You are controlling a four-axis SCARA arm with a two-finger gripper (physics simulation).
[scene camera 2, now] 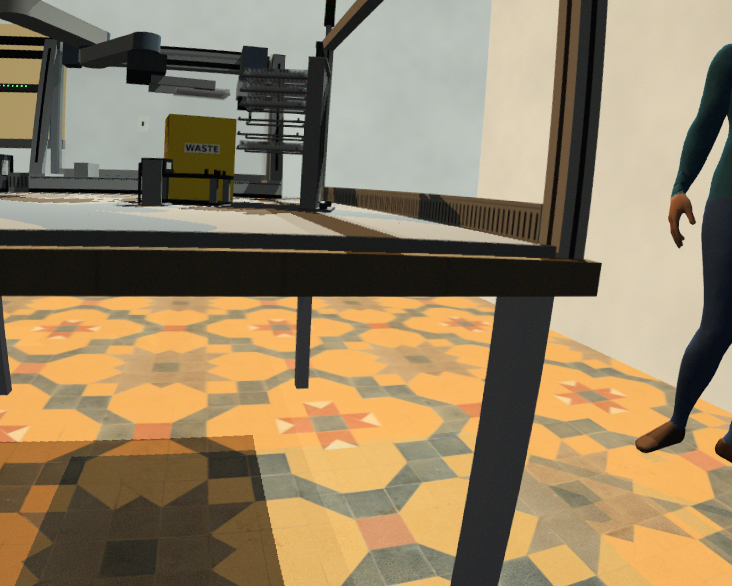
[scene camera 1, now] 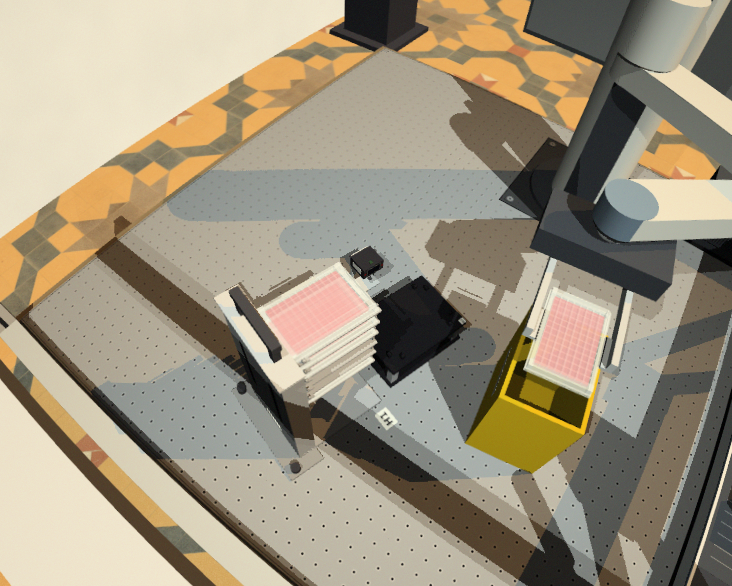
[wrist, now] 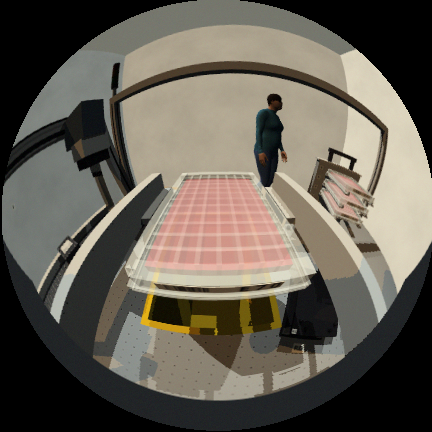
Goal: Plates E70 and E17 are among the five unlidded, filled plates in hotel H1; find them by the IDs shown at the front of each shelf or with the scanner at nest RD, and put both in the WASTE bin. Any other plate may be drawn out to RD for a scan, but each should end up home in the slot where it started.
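Frame: origin at the arm's base, x ahead, y left, z up, level; millimetres.
Seen in the pictures: gripper, fingertip midpoint: [scene camera 2: 211, 89] [scene camera 1: 569, 350] [wrist: 217, 180].
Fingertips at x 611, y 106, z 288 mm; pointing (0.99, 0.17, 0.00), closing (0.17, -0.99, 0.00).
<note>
Pixels of each thing's top centre, then the offset from my fingertips to it. "*": a spot on its surface instead.
- filled pink plate, middle of its top: [wrist: 217, 197] [scene camera 1: 572, 336] [scene camera 2: 201, 89] 4 mm right, 23 mm back, 4 mm down
- yellow WASTE bin, middle of its top: [wrist: 210, 254] [scene camera 1: 557, 365] [scene camera 2: 200, 119] 4 mm left, 24 mm back, 75 mm down
- black nest RD, middle of its top: [scene camera 1: 409, 318] [scene camera 2: 188, 168] [wrist: 322, 298] 228 mm right, 36 mm back, 205 mm down
- small black scanner, middle of its top: [scene camera 1: 366, 257] [scene camera 2: 157, 158] 355 mm right, 86 mm back, 191 mm down
- H1 label, surface spot: [scene camera 1: 385, 418] * 169 mm right, 107 mm ahead, 275 mm down
My gripper [scene camera 1: 570, 350] [wrist: 217, 180] is shut on a filled pink plate [scene camera 1: 572, 336] [scene camera 2: 202, 92] [wrist: 220, 225], gripping its long sides and holding it level. The plate is above the open top of the yellow WASTE bin [scene camera 1: 525, 430] [scene camera 2: 201, 171] [wrist: 167, 328], higher than its rim. The held plate's ID cannot be read here. Hotel H1 [scene camera 1: 285, 377] [scene camera 2: 313, 134] stands apart from the bin with filled plates: three in the upper slots and one low down show in scene camera 2. Its top plate [scene camera 1: 320, 310] is pink and unlidded. No shelf ID is readable.
The black nest RD [scene camera 1: 421, 323] [wrist: 311, 312] stands between hotel and bin, with the small black scanner [scene camera 1: 366, 261] behind it. The H1 label [scene camera 1: 385, 418] lies near the hotel foot. A person [scene camera 2: 717, 183] [wrist: 270, 132] stands beyond the table frame.
</note>
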